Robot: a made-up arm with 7 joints. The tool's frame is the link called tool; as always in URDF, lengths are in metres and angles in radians. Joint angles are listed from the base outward. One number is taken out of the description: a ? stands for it. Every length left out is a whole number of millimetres.
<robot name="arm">
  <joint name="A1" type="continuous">
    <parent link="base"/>
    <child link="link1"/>
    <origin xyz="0 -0.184 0.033" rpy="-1.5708 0 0"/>
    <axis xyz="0 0 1"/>
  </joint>
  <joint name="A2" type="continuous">
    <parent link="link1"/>
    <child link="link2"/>
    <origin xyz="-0.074 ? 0" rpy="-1.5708 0 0"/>
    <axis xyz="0 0 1"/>
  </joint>
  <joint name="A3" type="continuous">
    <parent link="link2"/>
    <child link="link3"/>
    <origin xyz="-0.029 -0.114 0" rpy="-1.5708 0 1.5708"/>
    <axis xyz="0 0 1"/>
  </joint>
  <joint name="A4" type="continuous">
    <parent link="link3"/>
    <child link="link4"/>
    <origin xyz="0.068 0.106 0" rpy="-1.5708 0 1.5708"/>
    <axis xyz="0 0 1"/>
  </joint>
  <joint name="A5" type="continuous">
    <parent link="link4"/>
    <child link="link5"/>
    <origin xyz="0.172 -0.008 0" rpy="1.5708 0 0"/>
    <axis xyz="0 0 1"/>
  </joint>
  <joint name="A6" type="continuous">
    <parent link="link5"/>
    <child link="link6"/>
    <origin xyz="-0.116 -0.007 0" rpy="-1.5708 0 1.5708"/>
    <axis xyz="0 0 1"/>
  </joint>
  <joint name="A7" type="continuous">
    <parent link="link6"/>
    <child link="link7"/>
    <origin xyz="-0.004 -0.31 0"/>
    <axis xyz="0 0 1"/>
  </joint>
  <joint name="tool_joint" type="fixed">
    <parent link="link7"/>
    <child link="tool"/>
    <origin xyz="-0.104 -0.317 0" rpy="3.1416 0 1.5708"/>
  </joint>
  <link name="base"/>
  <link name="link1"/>
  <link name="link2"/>
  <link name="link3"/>
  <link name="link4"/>
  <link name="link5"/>
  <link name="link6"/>
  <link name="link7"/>
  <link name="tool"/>
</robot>
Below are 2 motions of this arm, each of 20 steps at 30 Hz.
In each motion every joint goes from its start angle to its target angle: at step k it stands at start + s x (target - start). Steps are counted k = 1, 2, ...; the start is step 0. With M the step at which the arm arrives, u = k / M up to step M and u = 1 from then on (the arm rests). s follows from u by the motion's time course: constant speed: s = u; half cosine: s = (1 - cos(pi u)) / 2; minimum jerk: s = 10 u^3 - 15 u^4 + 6 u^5.
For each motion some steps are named. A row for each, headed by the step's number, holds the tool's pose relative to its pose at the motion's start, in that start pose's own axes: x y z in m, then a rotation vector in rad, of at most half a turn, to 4 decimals.
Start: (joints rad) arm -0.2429 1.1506 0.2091 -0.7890 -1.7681 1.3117 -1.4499
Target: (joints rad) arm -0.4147 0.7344 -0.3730 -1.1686 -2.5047 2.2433 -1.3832
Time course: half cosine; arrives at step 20
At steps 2, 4, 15, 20:
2: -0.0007 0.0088 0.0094 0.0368 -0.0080 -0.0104
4: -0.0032 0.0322 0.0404 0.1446 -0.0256 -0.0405
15: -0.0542 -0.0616 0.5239 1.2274 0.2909 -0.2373
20: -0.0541 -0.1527 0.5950 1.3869 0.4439 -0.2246

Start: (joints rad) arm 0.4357 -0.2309 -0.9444 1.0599 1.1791 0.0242 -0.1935
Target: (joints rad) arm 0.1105 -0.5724 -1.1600 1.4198 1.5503 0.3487 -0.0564
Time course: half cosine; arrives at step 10
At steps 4, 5, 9, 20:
4: 0.0428 -0.0802 0.0142 -0.2523 -0.0252 0.0292
5: 0.0642 -0.1142 0.0222 -0.3665 -0.0467 0.0430
9: 0.1402 -0.2172 0.0520 -0.7090 -0.1528 0.0994
20: 0.1445 -0.2226 0.0538 -0.7259 -0.1598 0.1032

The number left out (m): 0.168
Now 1 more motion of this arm.
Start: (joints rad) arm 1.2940 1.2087 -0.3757 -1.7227 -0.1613 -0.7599 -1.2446
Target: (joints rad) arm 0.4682 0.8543 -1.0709 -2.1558 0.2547 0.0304 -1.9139
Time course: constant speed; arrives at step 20
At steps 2, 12, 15, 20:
2: 0.0544 0.0831 0.0062 -0.0614 0.0530 -0.1543
12: 0.4713 0.2796 -0.0550 -0.2551 0.2988 -0.9721
15: 0.5991 0.2553 -0.0860 -0.2724 0.3565 -1.2286
20: 0.7677 0.1496 -0.1292 -0.2530 0.4228 -1.6611

